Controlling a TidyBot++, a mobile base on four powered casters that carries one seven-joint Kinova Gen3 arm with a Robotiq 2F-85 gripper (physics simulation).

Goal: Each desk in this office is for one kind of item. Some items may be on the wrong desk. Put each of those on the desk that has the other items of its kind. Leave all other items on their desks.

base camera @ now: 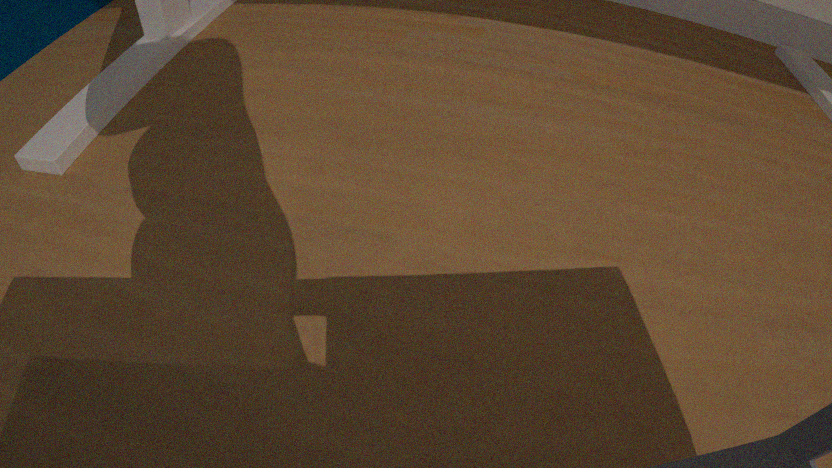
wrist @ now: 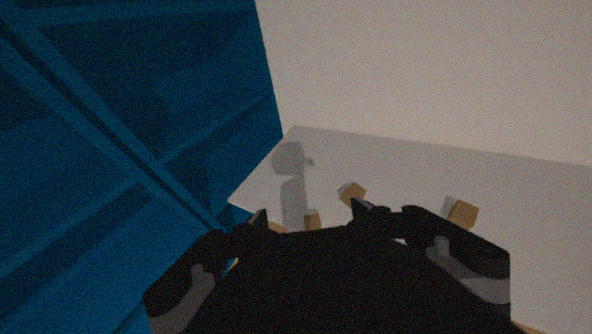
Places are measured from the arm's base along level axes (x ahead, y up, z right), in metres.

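Where they show: gripper, fingertip midpoint: (wrist: 308,212).
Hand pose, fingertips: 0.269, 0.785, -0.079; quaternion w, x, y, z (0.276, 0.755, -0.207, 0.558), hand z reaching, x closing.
Each offset is from my fingertips to the top centre of the thing, as dx, dy, dz. "pt": to the spot under its first point. Level surfaces: height alone.
In the wrist view my gripper (wrist: 308,212) is open and empty, its black fingers spread wide above the near edge of a pale grey desk top @(dy -0.461) (wrist: 395,163). Three tan cubes lie on the desk: one @(+0.354, -0.411, +0.102) (wrist: 352,193) just behind the right fingertip, one @(+0.180, -0.411, -0.044) (wrist: 312,221) between the fingers near the desk's edge, and one @(+0.312, -0.411, +0.484) (wrist: 462,214) further right. A fourth tan piece @(pt +0.189, -0.474, -0.193) (wrist: 277,227) peeks out beside the left fingertip. The arm's shadow (wrist: 291,173) falls on the desk. The base camera view shows no items, only floor and desk legs.
A blue wall (wrist: 160,126) fills the left of the wrist view, a pale wall (wrist: 388,61) stands behind the desk. In the base camera view a white desk foot @(pt +0.314, -1.156, -0.315) (base camera: 73,129) lies on the brown floor @(dy -1.181) (base camera: 484,161) at upper left, another desk frame (base camera: 741,19) at upper right.
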